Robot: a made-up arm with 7 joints.
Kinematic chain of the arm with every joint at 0, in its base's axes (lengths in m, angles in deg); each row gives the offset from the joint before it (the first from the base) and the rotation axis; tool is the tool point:
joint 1: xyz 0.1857 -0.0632 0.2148 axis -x
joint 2: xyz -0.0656 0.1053 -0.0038 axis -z
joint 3: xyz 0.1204 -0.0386 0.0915 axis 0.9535 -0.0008 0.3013
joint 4: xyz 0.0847 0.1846 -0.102 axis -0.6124 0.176 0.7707
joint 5: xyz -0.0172 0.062 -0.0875 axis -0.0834 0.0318 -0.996
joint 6: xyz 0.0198 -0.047 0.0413 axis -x
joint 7: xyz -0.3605 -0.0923 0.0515 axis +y
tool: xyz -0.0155 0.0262 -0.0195
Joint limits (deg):
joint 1: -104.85..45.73
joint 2: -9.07..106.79
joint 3: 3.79..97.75
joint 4: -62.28..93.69
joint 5: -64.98..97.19
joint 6: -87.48..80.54
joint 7: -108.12..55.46
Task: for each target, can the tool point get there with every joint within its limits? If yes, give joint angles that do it. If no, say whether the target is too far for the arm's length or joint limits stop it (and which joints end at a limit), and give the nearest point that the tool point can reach.
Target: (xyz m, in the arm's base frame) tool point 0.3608 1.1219 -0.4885
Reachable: no: too far | nearest point 0.2816 0.6076 -0.1562 | short by 0.617 m
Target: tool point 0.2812 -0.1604 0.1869
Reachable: yes | joints -42.92 5.45 78.93 79.63 -8.50 2.01 -4.49
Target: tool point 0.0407 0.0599 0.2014
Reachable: yes | joints -1.06 94.26 69.13 25.14 -21.27 12.15 9.86
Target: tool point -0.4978 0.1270 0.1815
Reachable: no: joint limits stop it (at a limit: joint 1, joint 2, joint 7) | nearest point -0.2270 0.1904 0.2068 | short by 0.279 m
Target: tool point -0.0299 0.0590 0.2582
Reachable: yes | joints -18.52 35.05 13.95 71.85 40.06 -49.85 -43.18
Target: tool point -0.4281 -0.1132 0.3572
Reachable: no: joint limits stop it (at a limit: joint 2, joint 3, joint 7) | nearest point -0.2203 -0.1359 0.4219 | short by 0.219 m
